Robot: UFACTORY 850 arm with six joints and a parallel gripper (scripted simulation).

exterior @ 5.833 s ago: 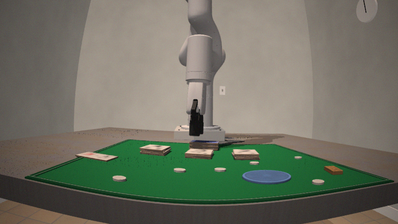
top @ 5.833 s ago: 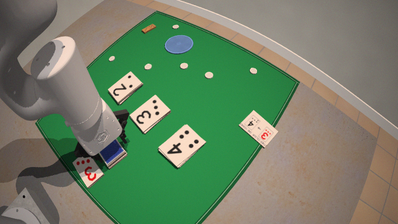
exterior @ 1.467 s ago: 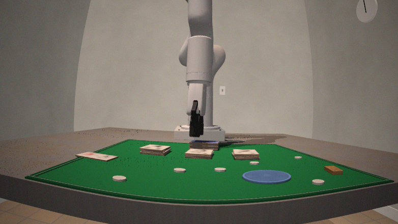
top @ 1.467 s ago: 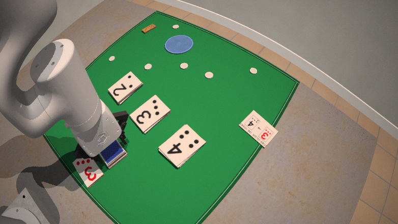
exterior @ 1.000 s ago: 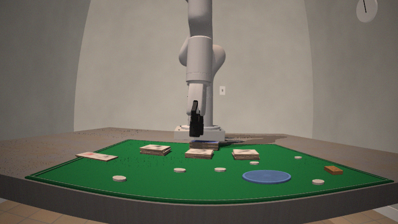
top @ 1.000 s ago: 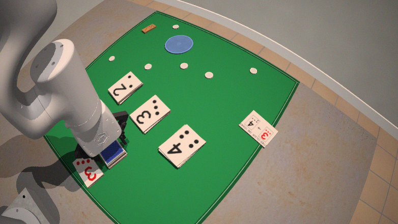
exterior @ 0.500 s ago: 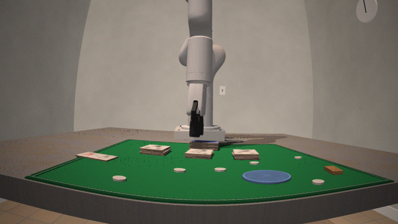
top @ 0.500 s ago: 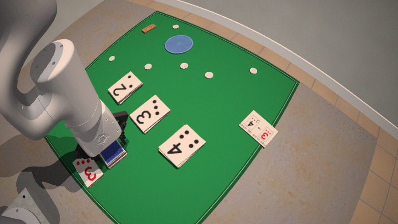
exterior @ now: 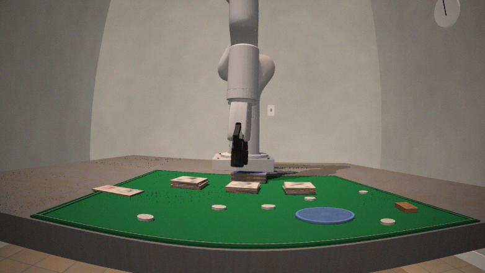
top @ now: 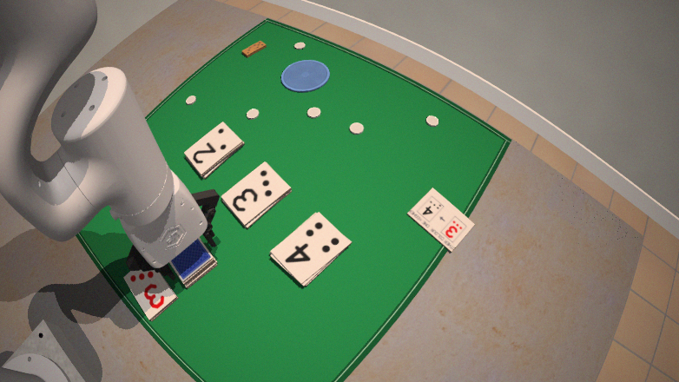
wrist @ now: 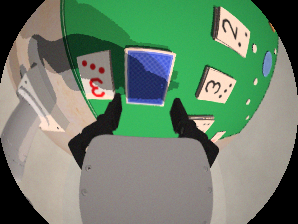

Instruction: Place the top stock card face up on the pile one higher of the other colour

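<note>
The card is 3 cm to the left of my hand, 3 cm below it and 1 cm ahead of it. From my hand the other things lie so: green card cloth (18 cm ahead, 7 cm below, 1 cm to the left).
</note>
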